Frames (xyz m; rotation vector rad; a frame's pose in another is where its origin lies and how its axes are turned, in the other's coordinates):
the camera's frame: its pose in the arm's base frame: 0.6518 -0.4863 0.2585 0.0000 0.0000 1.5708
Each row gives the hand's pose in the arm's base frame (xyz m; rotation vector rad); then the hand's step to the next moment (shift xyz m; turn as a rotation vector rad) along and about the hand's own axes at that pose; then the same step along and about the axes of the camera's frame.
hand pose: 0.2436 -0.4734 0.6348 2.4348 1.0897 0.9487
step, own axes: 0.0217 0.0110 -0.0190 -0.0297 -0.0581 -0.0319
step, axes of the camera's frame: 0.0092 -0.0037 0.0292 0.0166 0.0679 -0.0197
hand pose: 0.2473 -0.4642 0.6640 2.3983 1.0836 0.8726
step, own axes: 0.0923 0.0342 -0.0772 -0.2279 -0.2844 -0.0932
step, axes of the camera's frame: 0.0547 -0.0143 0.1116 0.0135 0.3327 -0.1750
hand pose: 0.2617 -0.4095 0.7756 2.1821 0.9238 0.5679
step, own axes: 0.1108 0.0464 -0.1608 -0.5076 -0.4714 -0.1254
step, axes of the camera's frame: 0.1277 0.0057 0.1548 -0.0873 0.6182 -0.3253
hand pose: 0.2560 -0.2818 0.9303 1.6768 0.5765 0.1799
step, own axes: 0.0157 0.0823 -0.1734 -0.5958 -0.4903 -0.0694
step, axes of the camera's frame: 0.1531 0.0391 0.1101 -0.1762 0.6751 -0.3367
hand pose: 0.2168 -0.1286 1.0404 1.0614 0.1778 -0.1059
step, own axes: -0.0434 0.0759 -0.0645 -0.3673 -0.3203 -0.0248
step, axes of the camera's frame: 0.0932 0.0356 0.0430 -0.1331 0.4176 -0.2145
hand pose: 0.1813 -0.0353 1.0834 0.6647 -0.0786 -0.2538
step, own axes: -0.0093 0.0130 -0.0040 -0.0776 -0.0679 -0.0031
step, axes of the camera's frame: 0.0146 0.0057 0.0050 -0.0296 0.0886 -0.0438
